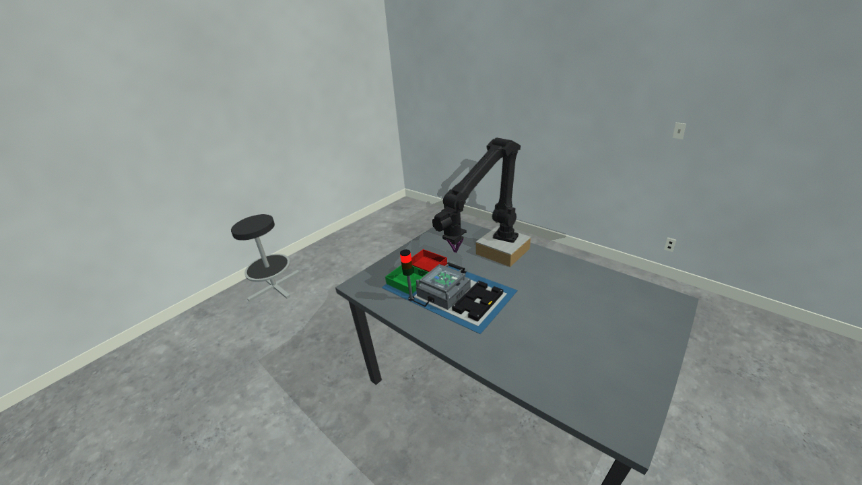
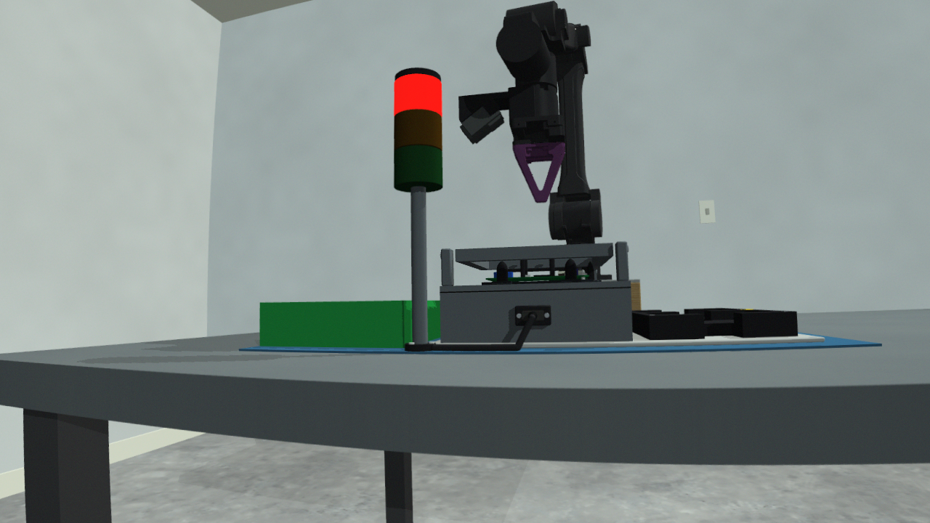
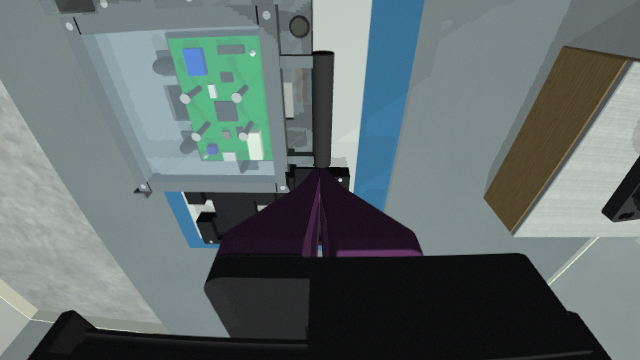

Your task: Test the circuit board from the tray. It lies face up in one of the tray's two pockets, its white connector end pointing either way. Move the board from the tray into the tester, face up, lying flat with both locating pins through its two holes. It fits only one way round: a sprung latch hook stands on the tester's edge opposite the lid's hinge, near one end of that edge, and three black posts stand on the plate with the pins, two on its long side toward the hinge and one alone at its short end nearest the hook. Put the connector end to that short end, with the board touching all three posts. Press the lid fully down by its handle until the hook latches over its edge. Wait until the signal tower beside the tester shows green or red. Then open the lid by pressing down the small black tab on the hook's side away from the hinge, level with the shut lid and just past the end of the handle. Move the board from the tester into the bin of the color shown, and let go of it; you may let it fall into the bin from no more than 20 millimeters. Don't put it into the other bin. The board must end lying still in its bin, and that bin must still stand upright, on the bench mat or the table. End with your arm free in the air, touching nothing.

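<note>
The black latch hook is 9 cm below my hand, 5 cm to the left of it and 3 cm ahead of it. Also, from my hand: green circuit board (11 cm below, 8 cm ahead, 1 cm to the right); then black tester plate (11 cm below, 9 cm ahead, 1 cm to the right); then clear lid (9 cm below, 8 cm ahead, 1 cm to the right).
</note>
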